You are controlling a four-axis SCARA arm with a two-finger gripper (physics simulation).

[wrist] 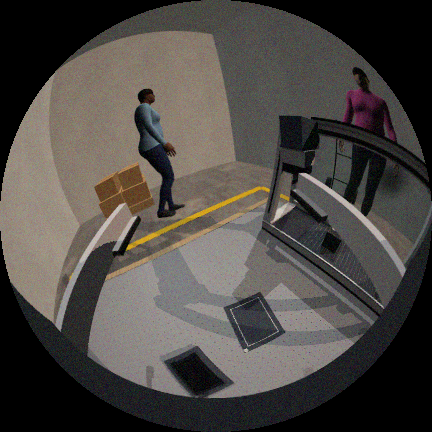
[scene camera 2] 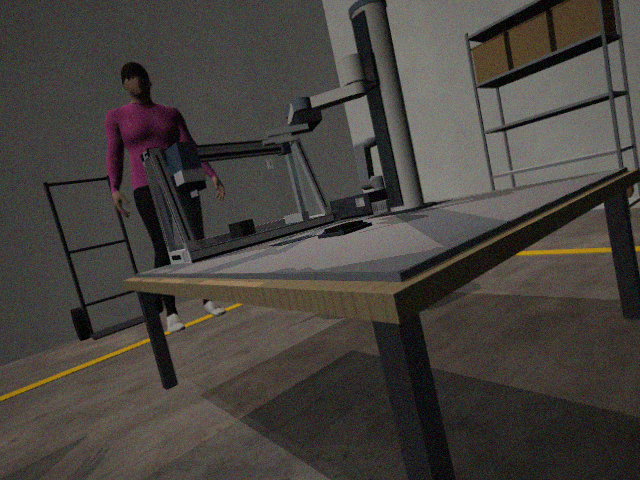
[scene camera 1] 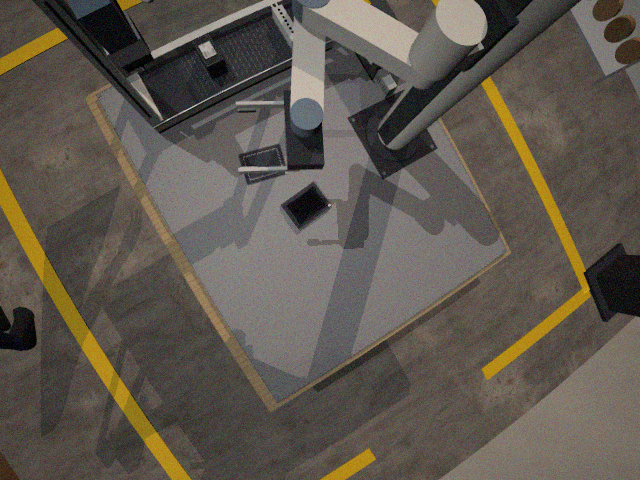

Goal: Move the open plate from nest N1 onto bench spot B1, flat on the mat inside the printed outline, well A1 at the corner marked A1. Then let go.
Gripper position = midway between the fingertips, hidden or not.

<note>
My gripper [scene camera 1: 237, 137] carries nothing. I also see a black well plate [wrist: 196, 375] and a dark mat with printed outline [scene camera 1: 270, 156].
My gripper is seen too in the wrist view [wrist: 212, 194] and in scene camera 2 [scene camera 2: 264, 139]. The dark mat with printed outline also shows in the wrist view [wrist: 254, 323].
</note>
